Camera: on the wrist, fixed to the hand. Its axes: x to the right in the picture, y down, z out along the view.
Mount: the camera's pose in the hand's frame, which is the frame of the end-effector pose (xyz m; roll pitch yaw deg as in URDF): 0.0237 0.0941 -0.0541 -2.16 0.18 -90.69
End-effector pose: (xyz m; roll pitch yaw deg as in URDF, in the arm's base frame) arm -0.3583 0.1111 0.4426 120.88 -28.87 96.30
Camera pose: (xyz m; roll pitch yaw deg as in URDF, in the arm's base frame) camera -0.3530 0.0799 0.5491 131.48 49.11 148.30
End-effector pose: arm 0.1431 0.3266 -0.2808 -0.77 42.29 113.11
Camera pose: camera 0.0650 0.2718 -0.3377 -44.44 -0.90 23.00
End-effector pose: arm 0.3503 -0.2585 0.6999 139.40 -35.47 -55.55
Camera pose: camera 0.2977 -0.2460 0.7970 135.06 32.34 8.75
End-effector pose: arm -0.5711 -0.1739 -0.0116 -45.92 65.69 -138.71
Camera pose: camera -0.4888 -0.1370 -0.0765 -74.59 -17.81 174.15
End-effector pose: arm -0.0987 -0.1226 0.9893 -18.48 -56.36 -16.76
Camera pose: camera -0.0007 -0.0768 0.9641 55.62 -9.43 -122.53
